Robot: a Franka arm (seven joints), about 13 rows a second.
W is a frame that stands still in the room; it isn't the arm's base.
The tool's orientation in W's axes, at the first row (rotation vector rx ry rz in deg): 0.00, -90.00, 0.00
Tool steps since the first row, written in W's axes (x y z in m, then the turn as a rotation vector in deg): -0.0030, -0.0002, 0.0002, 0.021, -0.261, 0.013; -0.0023, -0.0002, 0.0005, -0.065, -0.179, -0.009; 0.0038, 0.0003, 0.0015, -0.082, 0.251, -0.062; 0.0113, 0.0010, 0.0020, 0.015, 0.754, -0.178; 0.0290, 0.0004, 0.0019, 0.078, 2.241, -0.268; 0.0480, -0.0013, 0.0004, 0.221, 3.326, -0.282; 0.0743, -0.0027, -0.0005, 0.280, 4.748, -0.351
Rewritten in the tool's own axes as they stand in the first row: 0.0002, -0.0002, 0.0030, 0.013, -0.261, -0.021; 0.0005, -0.0002, 0.0023, -0.009, -0.179, 0.065; 0.0015, 0.0003, -0.0038, -0.062, 0.251, 0.082; 0.0020, 0.0010, -0.0113, -0.178, 0.754, -0.015; 0.0019, 0.0004, -0.0290, -0.268, 2.241, -0.078; 0.0004, -0.0013, -0.0480, -0.282, 3.326, -0.221; -0.0005, -0.0027, -0.0743, -0.351, 4.748, -0.280
